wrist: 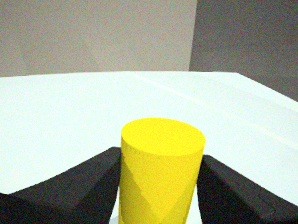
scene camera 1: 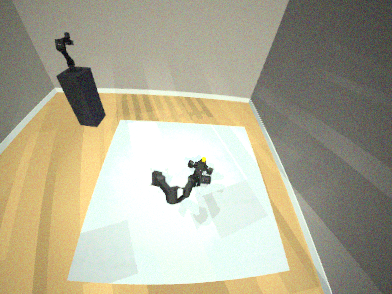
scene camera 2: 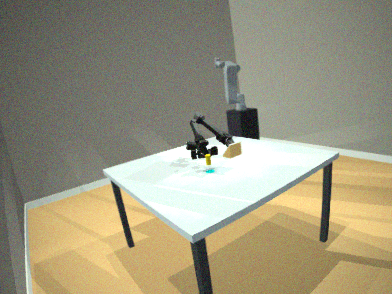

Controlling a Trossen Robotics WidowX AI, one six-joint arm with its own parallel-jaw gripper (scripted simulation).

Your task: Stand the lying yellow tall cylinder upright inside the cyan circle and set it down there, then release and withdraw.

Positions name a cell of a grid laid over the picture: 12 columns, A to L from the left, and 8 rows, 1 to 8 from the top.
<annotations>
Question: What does the gripper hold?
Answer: A yellow tall cylinder.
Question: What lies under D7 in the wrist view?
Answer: The gripper.
</annotations>
